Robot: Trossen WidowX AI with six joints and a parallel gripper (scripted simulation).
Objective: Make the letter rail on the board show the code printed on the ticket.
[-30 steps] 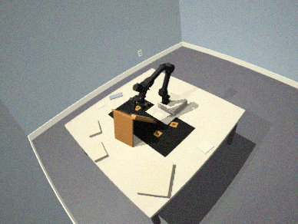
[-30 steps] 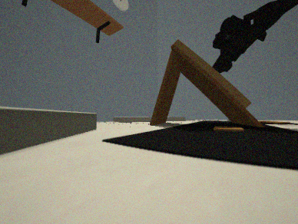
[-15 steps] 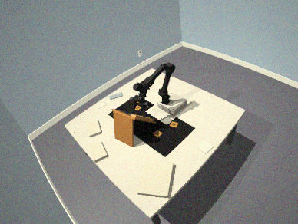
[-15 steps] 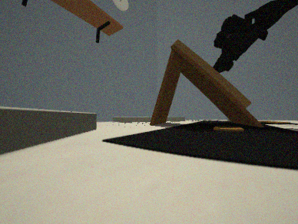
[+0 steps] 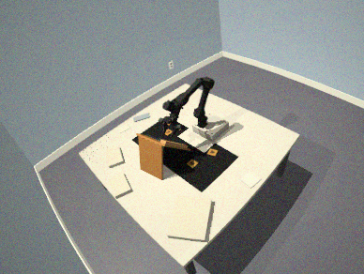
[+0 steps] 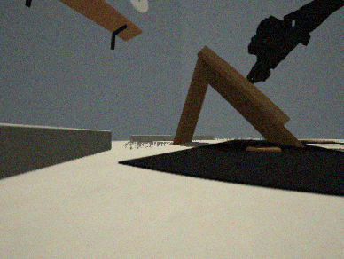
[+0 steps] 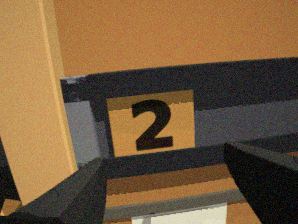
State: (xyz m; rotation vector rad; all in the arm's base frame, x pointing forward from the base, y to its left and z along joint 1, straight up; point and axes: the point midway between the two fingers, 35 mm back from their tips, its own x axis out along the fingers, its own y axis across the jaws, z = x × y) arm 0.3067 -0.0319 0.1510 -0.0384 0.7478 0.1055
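Right now the letter tile is 3 cm ahead of my gripper tip, 1 cm to the left of it and 2 cm below it. Also, from my gripper tip: grey-blue piece 18 cm behind, 54 cm to the right, 19 cm below; then black mat 13 cm behind, 2 cm to the left, 19 cm below; then white ticket 3 cm behind, 2 cm to the right, 11 cm below.
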